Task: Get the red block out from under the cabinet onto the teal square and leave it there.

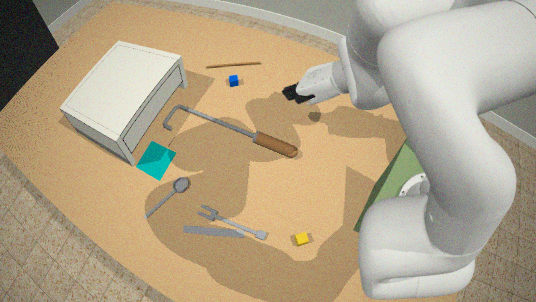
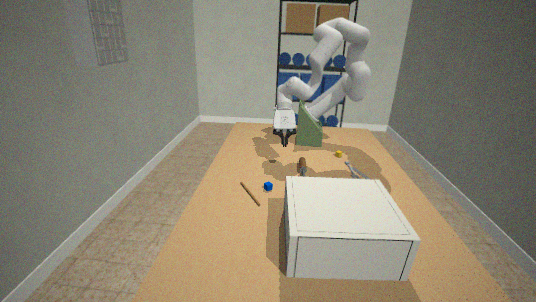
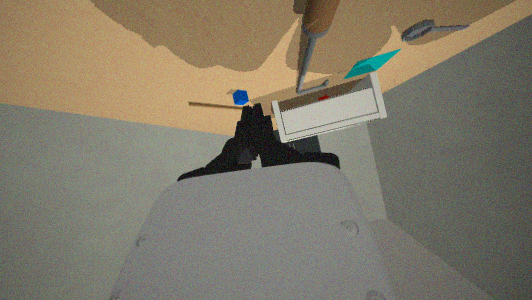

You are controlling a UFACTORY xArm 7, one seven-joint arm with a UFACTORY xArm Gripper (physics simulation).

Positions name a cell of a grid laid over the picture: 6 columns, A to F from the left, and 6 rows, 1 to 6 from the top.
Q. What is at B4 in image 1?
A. A teal square.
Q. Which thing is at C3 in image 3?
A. My gripper.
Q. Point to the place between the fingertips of my gripper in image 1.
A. At D2
